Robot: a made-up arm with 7 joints. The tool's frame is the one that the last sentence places. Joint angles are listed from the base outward.
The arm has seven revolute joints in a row. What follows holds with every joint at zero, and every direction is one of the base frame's.
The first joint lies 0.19 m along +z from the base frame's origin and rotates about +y.
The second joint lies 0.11 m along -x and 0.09 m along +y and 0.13 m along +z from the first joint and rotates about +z.
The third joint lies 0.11 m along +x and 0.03 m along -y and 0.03 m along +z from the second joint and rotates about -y.
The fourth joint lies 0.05 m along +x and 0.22 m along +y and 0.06 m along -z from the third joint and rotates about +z.
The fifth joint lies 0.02 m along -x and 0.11 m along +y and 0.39 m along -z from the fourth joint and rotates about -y.
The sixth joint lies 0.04 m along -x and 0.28 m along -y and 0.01 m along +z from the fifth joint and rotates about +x.
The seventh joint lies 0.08 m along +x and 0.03 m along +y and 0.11 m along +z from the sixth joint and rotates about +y.
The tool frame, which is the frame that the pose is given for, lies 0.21 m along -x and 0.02 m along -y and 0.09 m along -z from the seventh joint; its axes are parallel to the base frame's.
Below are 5 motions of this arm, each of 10 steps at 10 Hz.
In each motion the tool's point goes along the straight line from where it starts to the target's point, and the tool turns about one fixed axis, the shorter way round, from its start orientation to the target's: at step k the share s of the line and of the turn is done. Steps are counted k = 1, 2, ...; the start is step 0. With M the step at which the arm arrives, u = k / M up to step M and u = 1 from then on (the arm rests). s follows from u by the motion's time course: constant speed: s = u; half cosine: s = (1 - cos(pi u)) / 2; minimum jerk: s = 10 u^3 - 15 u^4 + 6 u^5.
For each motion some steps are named. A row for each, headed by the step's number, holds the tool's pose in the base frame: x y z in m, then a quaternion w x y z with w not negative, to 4 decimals.
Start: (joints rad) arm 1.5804 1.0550 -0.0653 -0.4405 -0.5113 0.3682 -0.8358
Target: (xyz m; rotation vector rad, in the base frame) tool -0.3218 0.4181 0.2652 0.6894 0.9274 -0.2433
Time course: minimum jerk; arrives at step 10
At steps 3, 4, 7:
3: -0.3363 0.1865 0.3864 0.7598 0.2583 0.5967 -0.0053
4: -0.3336 0.2292 0.3641 0.7756 0.2716 0.5692 -0.0257
7: -0.3246 0.3730 0.2888 0.8198 0.3131 0.4701 -0.0937

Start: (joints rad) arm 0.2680 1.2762 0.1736 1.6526 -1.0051 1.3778 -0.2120
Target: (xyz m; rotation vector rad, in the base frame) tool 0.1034 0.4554 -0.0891 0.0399 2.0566 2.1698
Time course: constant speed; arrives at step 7
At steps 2, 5, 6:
2: -0.0727 0.4679 0.0507 0.3118 -0.0861 0.5909 0.7390
5: 0.0329 0.4604 -0.0332 0.1719 -0.0267 0.6537 0.7365
6: 0.0682 0.4579 -0.0611 0.1240 -0.0067 0.6708 0.7311

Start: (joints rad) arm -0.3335 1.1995 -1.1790 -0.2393 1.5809 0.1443 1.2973
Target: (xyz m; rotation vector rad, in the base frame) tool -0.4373 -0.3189 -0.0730 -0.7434 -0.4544 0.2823
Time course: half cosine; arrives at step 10
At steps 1, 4, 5, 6, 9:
1: -0.4183 -0.3686 0.2783 0.8136 -0.3481 0.1972 0.4218
4: -0.4246 -0.3522 0.1627 0.8669 -0.3623 0.0605 0.3368
5: -0.4276 -0.3444 0.1071 0.8837 -0.3655 -0.0062 0.2923
6: -0.4306 -0.3365 0.0514 0.8945 -0.3662 -0.0728 0.2458
9: -0.4368 -0.3201 -0.0642 0.8978 -0.3598 -0.2091 0.1442

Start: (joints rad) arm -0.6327 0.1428 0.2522 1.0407 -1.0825 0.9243 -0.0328
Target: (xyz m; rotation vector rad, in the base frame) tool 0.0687 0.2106 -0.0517 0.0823 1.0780 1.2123
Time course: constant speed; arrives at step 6
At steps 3, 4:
3: 0.1473 0.1926 0.1020 0.8428 0.0018 0.3478 0.4108
4: 0.1211 0.1986 0.0507 0.7964 0.0136 0.3952 0.4576

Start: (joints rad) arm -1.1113 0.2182 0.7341 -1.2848 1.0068 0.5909 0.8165
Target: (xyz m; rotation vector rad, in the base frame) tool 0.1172 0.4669 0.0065 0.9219 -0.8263 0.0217
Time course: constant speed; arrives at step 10
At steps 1, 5, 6, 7, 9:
1: 0.3481 0.4947 0.0389 0.4878 0.3734 -0.7872 -0.0552
5: 0.2455 0.4823 0.0245 0.6560 0.4138 -0.6307 -0.0270
6: 0.2198 0.4792 0.0209 0.6927 0.4204 -0.5857 -0.0196
7: 0.1942 0.4762 0.0173 0.7270 0.4255 -0.5387 -0.0122
9: 0.1429 0.4700 0.0101 0.7880 0.4314 -0.4393 0.0027

